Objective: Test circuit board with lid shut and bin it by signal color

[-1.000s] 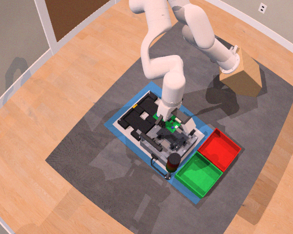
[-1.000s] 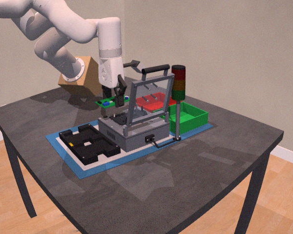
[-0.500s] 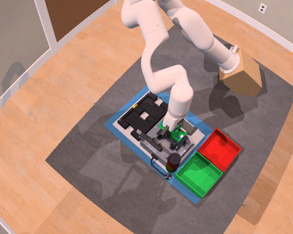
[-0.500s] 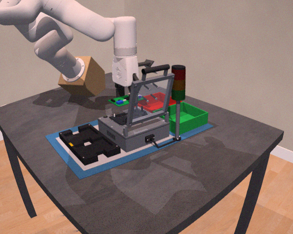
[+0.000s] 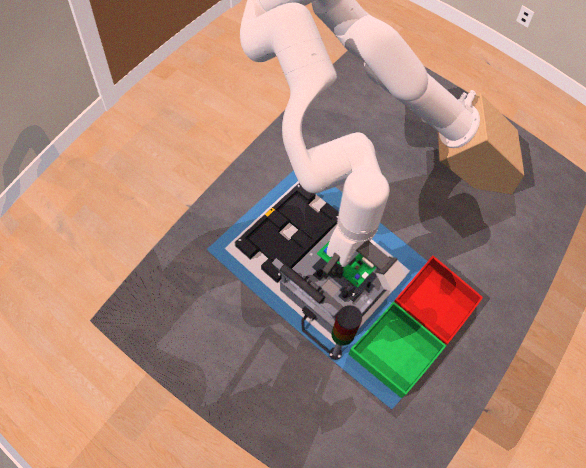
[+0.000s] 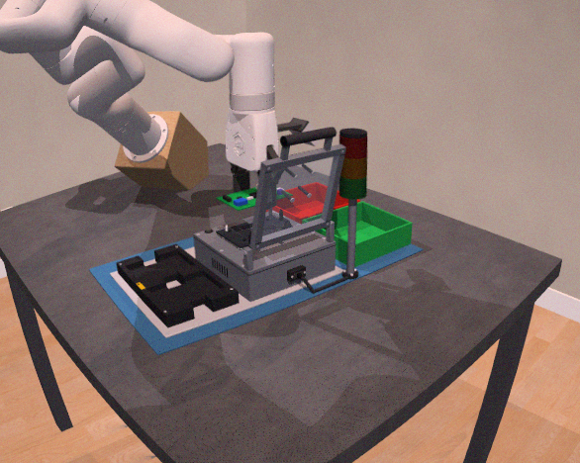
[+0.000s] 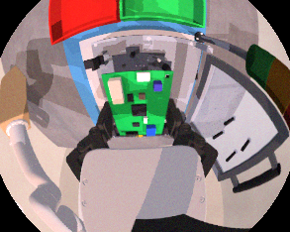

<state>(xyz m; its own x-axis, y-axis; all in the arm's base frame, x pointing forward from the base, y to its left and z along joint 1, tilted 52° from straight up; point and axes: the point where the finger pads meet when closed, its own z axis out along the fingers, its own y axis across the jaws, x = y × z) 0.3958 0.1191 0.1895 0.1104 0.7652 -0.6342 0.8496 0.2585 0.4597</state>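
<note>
Now: the green circuit board right at my hand. Round my hand: black latch hook: 70 mm to the left, 50 mm below, 50 mm behind; clear lid: 120 mm ahead, 50 mm above, 10 mm to the right; plate: 60 mm below, 10 mm to the left, 10 mm ahead.
</note>
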